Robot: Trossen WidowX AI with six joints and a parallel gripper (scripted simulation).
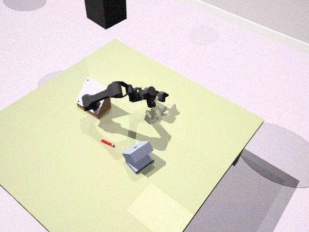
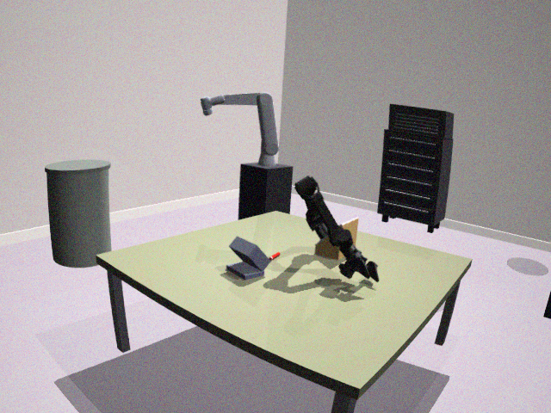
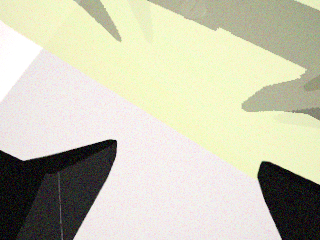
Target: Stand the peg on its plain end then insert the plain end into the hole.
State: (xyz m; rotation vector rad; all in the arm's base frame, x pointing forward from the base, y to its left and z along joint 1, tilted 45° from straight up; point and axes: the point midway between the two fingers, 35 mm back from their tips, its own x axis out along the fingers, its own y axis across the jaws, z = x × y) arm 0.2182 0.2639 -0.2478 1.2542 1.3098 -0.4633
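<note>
The red peg lies 2 cm ahead of my gripper tip, 50 cm to the right of it and 4 cm below it. Also, from my gripper tip: blue-grey sloped panel 21 cm ahead, 46 cm to the right, 3 cm above.
</note>
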